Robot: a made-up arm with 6 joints.
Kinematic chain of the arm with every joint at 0, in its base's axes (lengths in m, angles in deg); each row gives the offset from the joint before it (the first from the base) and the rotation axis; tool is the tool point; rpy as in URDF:
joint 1: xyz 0 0 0.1 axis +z
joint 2: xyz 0 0 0 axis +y
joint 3: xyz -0.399 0 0.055 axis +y
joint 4: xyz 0.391 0 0.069 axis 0.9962 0 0.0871
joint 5: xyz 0 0 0 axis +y
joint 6: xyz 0.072 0 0.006 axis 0.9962 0 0.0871
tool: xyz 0 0 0 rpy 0 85 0
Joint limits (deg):
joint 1: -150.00..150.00
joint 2: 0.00..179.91
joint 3: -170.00..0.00
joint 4: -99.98..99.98
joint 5: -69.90..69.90
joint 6: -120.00..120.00
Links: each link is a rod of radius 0.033 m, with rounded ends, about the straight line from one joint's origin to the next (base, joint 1, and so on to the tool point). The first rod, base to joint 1, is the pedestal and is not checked.
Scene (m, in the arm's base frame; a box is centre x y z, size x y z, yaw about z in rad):
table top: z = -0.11
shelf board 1: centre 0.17 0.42 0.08 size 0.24 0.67 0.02 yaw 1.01
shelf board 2: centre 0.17 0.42 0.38 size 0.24 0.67 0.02 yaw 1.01
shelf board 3: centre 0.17 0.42 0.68 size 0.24 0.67 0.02 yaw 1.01
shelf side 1: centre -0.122 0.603 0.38 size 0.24 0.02 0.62 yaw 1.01
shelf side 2: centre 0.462 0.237 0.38 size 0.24 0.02 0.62 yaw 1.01
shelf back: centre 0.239 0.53 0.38 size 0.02 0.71 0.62 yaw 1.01
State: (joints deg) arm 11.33 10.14 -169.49 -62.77 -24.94 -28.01
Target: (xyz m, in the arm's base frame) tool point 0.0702 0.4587 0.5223
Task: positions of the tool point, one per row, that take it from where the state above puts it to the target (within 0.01 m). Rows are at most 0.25 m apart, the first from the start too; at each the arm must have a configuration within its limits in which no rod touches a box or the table.
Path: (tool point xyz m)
1: -0.7277 -0.2522 0.4937
2: -0.5682 -0.3078 0.6544
3: -0.3840 -0.2918 0.7684
4: -0.2122 -0.2079 0.8255
5: -0.0834 -0.0765 0.8222
6: -0.0150 0.0703 0.7627
7: -0.0070 0.1981 0.6574
8: -0.0435 0.2777 0.5223
9: 0.0023 0.3706 0.5326
10: 0.0702 0.4587 0.5223

